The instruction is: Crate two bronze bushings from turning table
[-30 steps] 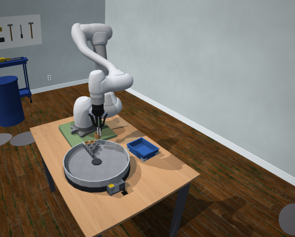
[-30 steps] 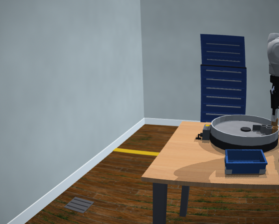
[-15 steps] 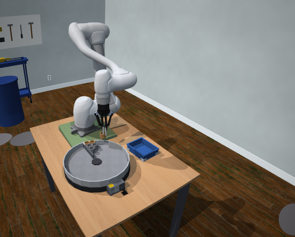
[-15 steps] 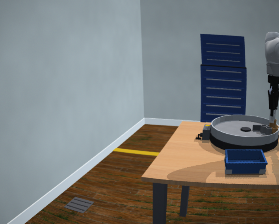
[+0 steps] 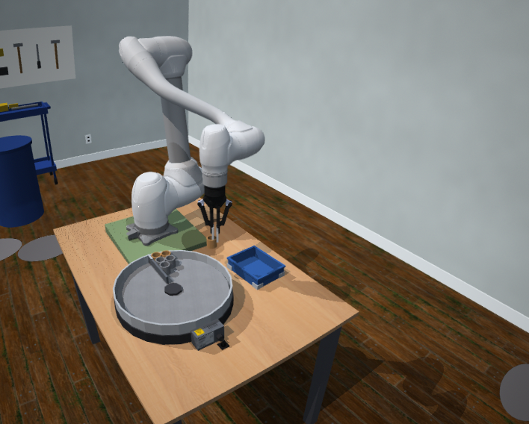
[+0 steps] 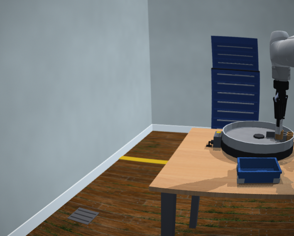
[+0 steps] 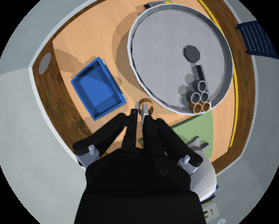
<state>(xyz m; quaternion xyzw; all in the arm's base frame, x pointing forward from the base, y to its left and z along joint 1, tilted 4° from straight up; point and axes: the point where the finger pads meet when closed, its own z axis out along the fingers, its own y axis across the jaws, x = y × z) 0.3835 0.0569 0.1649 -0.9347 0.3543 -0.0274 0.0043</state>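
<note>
My gripper is now 110 mm short of the blue crate, 120 mm to the right of it and 150 mm above it. Round my hand: grey turning table 40 mm ahead, 240 mm to the right, 130 mm below.
</note>
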